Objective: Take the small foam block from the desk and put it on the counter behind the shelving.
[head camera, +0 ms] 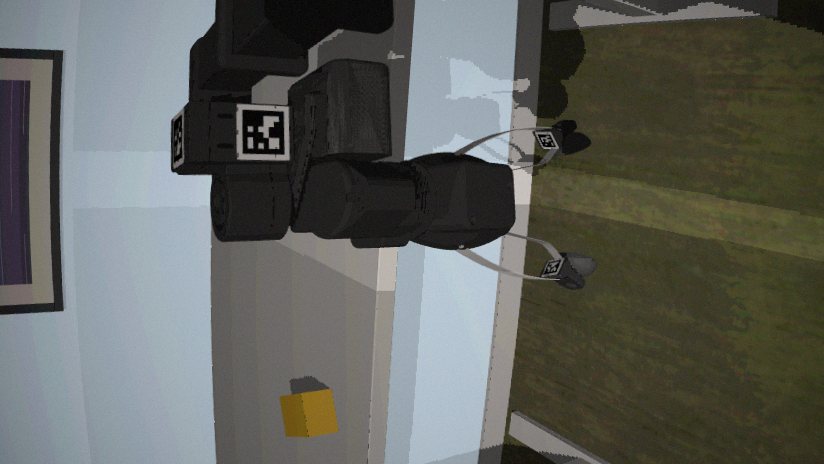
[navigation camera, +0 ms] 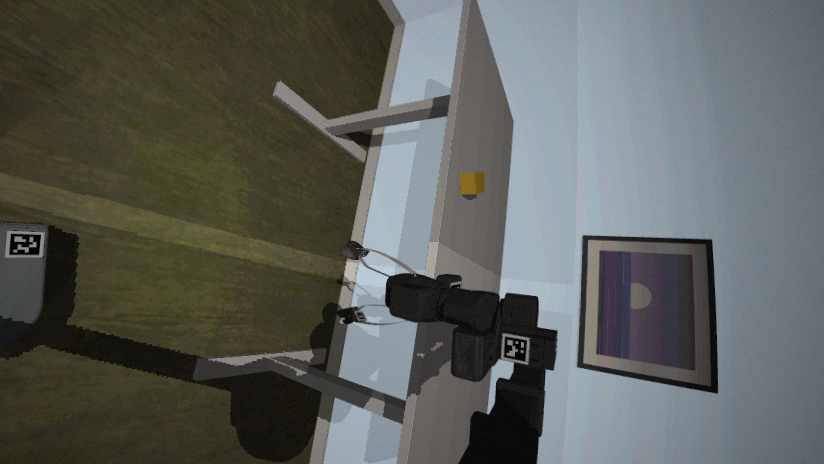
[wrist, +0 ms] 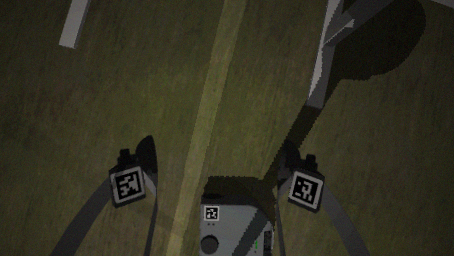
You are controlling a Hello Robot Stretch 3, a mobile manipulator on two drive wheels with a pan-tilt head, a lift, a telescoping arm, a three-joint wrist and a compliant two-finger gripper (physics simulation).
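Frame: origin at the robot's base, x ahead, y left, z up, level; metres.
Seen in the pictures: gripper, fingertip midpoint: (head camera: 582, 204) (navigation camera: 343, 280).
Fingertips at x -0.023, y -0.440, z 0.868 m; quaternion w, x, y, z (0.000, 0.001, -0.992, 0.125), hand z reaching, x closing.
Note:
A point is followed by its place in that frame.
A small yellow foam block (head camera: 311, 413) @(x 0.229, y -0.817, z 0.985 m) (navigation camera: 471, 183) @(x 0.230, y -0.817, z 0.983 m) sits on the grey desk (head camera: 259, 345) @(x 0.180, y -1.127, z 0.950 m) (navigation camera: 481, 115) @(x 0.509, y -1.000, z 0.950 m), toward the bottom of the head view and above the arm in the navigation view. My gripper (head camera: 575, 204) @(x -0.023, y -0.440, z 0.869 m) (navigation camera: 351, 283) @(x -0.023, y -0.440, z 0.869 m) (wrist: 218, 155) @(x -0.023, y -0.440, z 0.869 m) is open, with floor showing between its separated fingers. In the head and navigation views its fingers show past the desk's front edge, over the floor and well to one side of the block. The block does not show in the wrist view. The counter and the shelving do not show in these views.
A desk leg (navigation camera: 386, 118) @(x 0.648, y -1.174, z 0.430 m) and its foot (wrist: 74, 25) stand on one side, and another leg (navigation camera: 345, 381) @(x -0.528, y -0.965, z 0.449 m) on the other. My robot base (navigation camera: 23, 288) @(x -0.104, y -0.133, z 0.160 m) (wrist: 230, 225) is on the floor. A framed picture (head camera: 57, 172) @(x -0.163, y -1.425, z 1.289 m) (navigation camera: 645, 311) @(x -0.162, y -1.425, z 1.513 m) hangs on the wall behind the desk.

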